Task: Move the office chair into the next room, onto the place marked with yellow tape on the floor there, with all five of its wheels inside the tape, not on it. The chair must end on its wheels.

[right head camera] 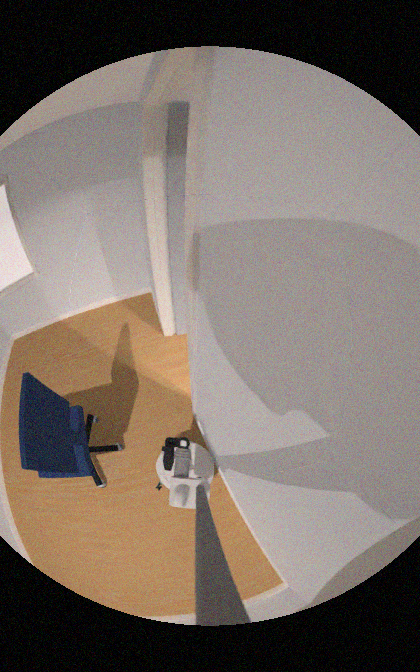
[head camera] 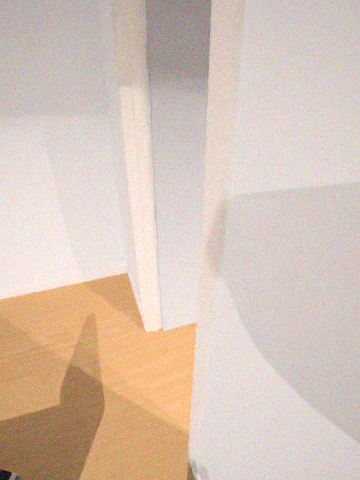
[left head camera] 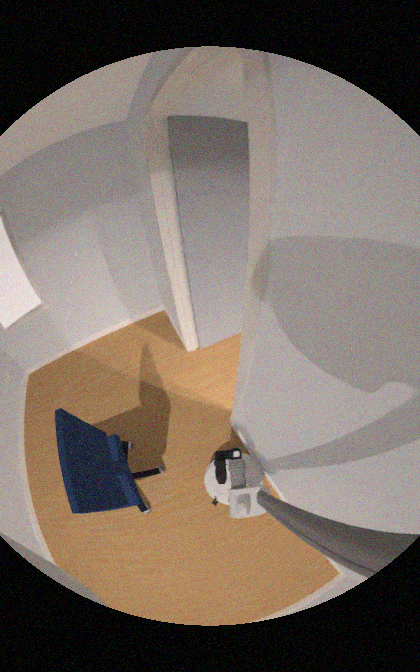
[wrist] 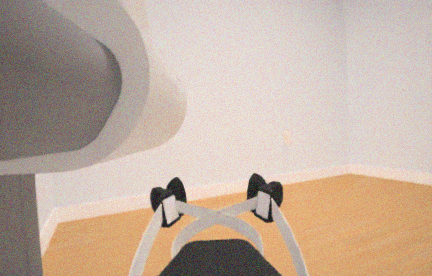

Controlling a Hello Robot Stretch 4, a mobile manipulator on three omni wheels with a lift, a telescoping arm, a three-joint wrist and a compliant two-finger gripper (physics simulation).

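Frame: origin at the robot's base, x back, y right, z up, level; centimetres.
Seen in the pictures: gripper, fingertip midpoint: (right head camera: 165, 491) (wrist: 216, 190).
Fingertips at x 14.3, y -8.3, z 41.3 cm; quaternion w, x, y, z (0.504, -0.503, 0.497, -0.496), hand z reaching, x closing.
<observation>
Pixels of each thing's top centre, then the offset from my fingertips to it. "spot": a spot on its surface instead.
- office chair, surface spot: (right head camera: 52, 432) spot: dz +33.1, dx -18.1, dy -55.6 cm
- doorway with a pale frame post, surface spot: (head camera: 142, 210) spot: dz +60.9, dx -142.4, dy -22.0 cm
The office chair (left head camera: 97, 467) (right head camera: 52, 432) has a dark blue back and seat and black legs. It stands on its wheels on the wood floor, left of my base in both side head views. A black and silver tip of one of its legs (head camera: 8, 475) shows at the bottom left corner of the head view. My gripper (wrist: 216, 190) is open in the wrist view, with floor and wall beyond its fingertips. It is apart from the chair. The yellow tape does not show in these views.
A doorway with a pale frame post (head camera: 142, 210) (left head camera: 175, 260) (right head camera: 159, 250) stands ahead, with a grey wall (head camera: 180, 210) beyond it. A white wall (head camera: 300, 125) (left head camera: 345, 175) (right head camera: 310, 150) runs close along my right side. A bright window (left head camera: 15, 285) (right head camera: 12, 245) is at the far left.
</observation>
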